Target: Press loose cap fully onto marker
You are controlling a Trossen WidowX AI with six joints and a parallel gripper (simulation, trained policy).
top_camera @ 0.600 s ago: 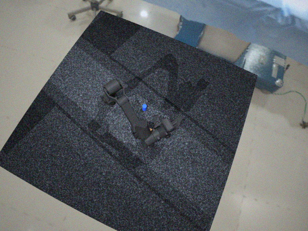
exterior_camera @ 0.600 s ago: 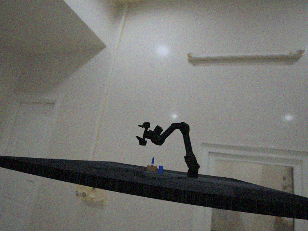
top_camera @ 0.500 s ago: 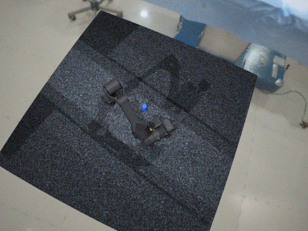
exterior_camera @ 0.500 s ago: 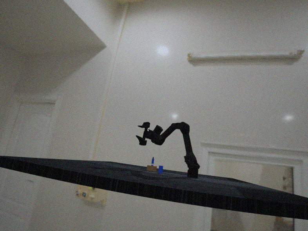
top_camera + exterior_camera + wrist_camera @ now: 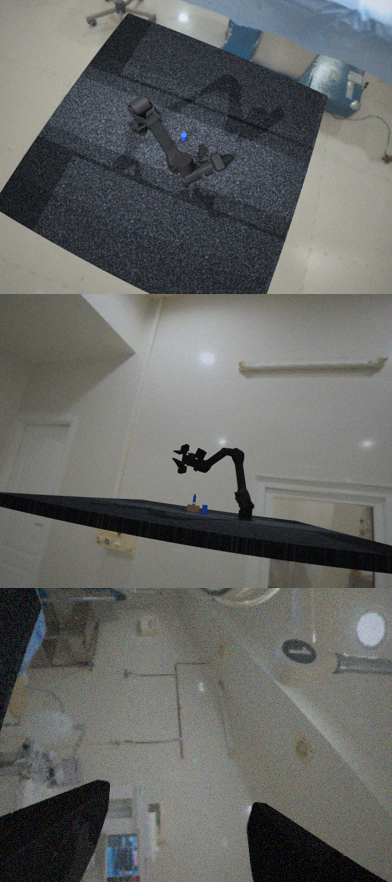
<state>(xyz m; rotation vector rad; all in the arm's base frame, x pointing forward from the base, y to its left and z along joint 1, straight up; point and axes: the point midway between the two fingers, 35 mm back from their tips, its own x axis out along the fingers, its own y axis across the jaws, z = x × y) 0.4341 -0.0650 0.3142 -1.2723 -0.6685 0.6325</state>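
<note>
The blue cap is 240 mm behind my gripper tip, 80 mm to the left of it and 290 mm below it. From my gripper tip the other things lie so: blue marker: 160 mm behind, 50 mm to the right, 240 mm below; holder block: 160 mm behind, 50 mm to the right, 300 mm below.
</note>
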